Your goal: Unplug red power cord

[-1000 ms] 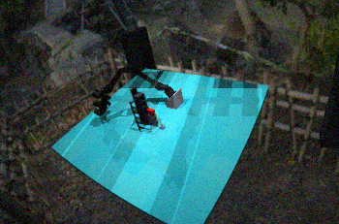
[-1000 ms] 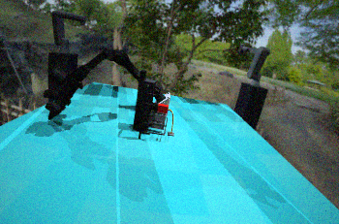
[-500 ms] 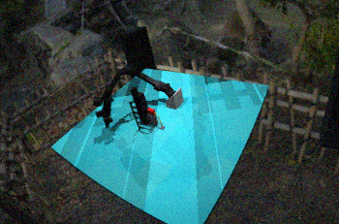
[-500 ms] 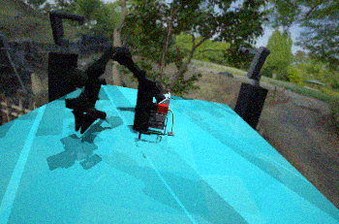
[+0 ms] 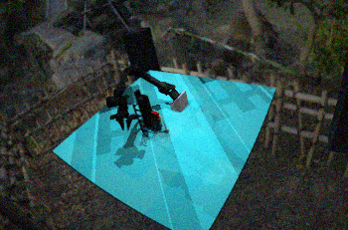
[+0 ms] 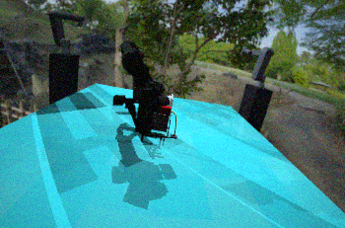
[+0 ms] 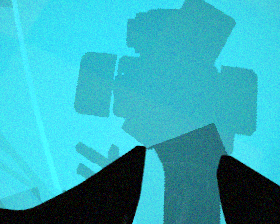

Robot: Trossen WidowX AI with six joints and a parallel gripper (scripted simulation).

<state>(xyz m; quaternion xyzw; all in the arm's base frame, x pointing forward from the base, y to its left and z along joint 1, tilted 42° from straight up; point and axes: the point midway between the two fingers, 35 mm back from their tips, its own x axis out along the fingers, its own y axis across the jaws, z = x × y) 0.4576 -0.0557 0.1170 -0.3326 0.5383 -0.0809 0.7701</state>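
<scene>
Right now my gripper tip is 20 cm past the red plug and 8 cm to the right of it. From my gripper tip the other things lie so: grey square (20 cm behind, 16 cm to the left, 13 cm below).
</scene>
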